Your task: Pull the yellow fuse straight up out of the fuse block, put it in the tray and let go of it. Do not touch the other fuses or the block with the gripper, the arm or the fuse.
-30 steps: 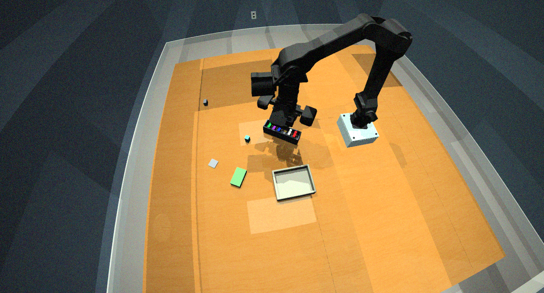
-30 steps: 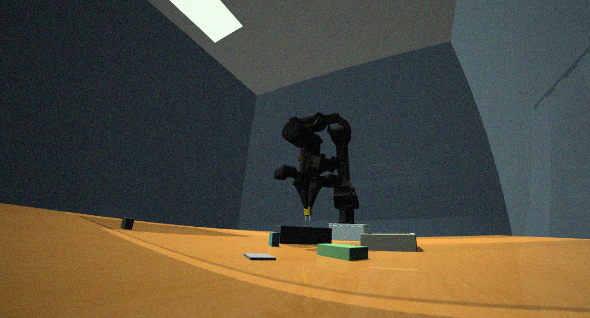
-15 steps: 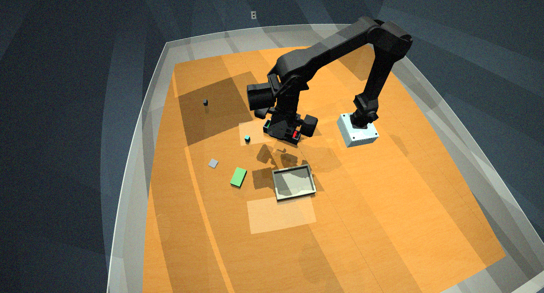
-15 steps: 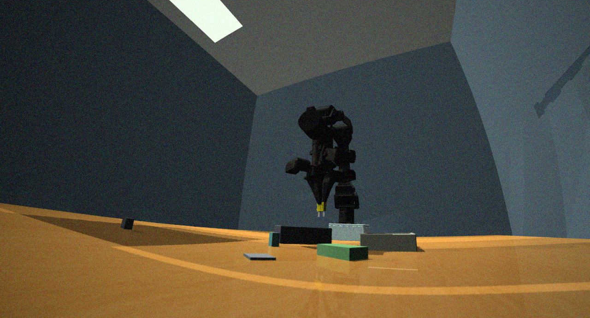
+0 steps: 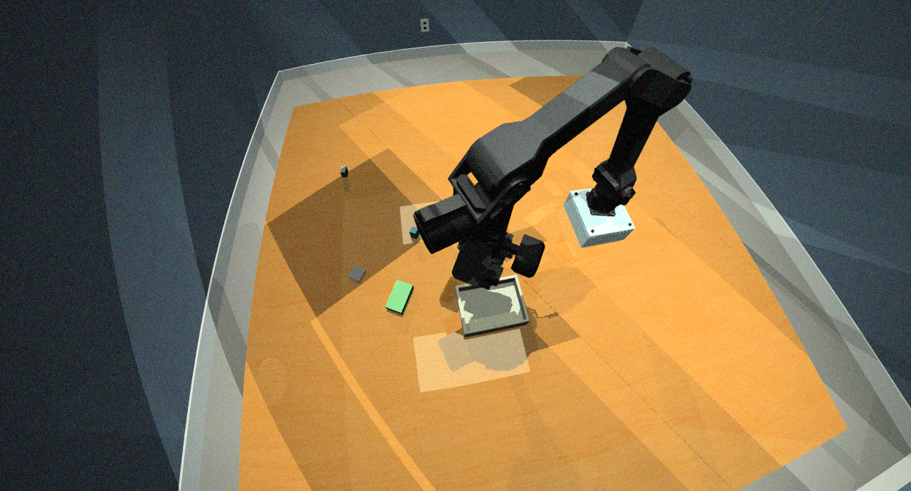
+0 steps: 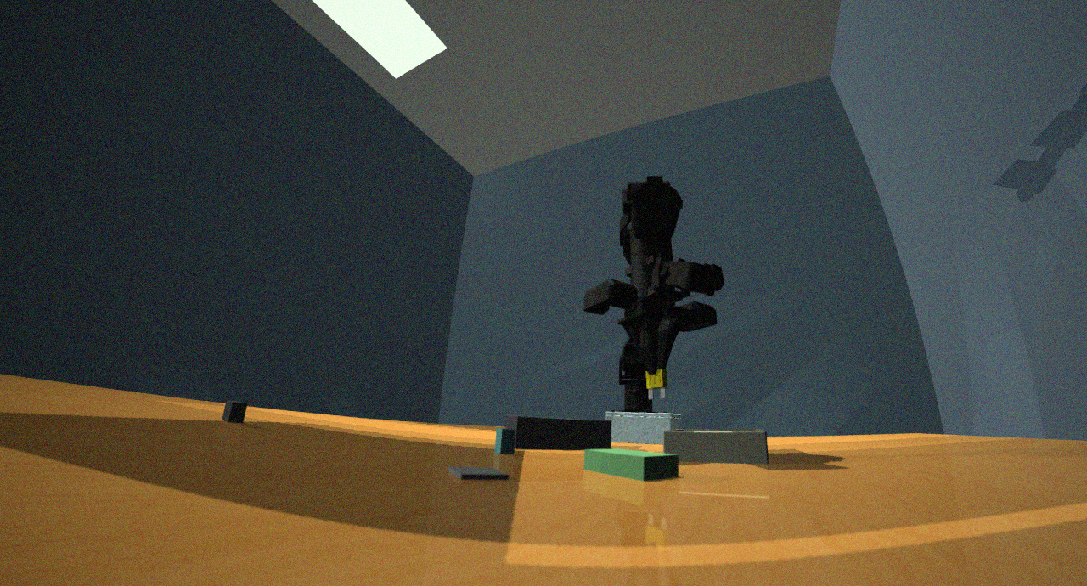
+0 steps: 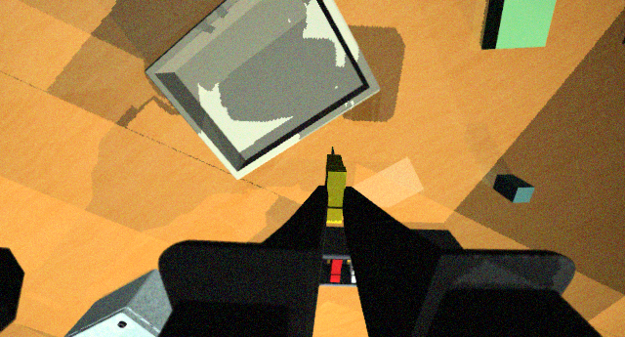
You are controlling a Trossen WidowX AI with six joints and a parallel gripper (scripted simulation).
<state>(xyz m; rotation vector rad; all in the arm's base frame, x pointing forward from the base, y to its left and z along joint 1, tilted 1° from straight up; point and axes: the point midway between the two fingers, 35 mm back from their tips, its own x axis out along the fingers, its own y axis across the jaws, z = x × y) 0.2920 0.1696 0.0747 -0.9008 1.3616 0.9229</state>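
My gripper tip is now 90 mm above the white tray, 60 mm to the right of it and 30 mm past it. From my gripper tip the other things lie so: green flat block 170 mm ahead, 90 mm below, 50 mm to the left; then yellow fuse 10 mm below; then teal cube 150 mm ahead, 100 mm to the right, 80 mm below.
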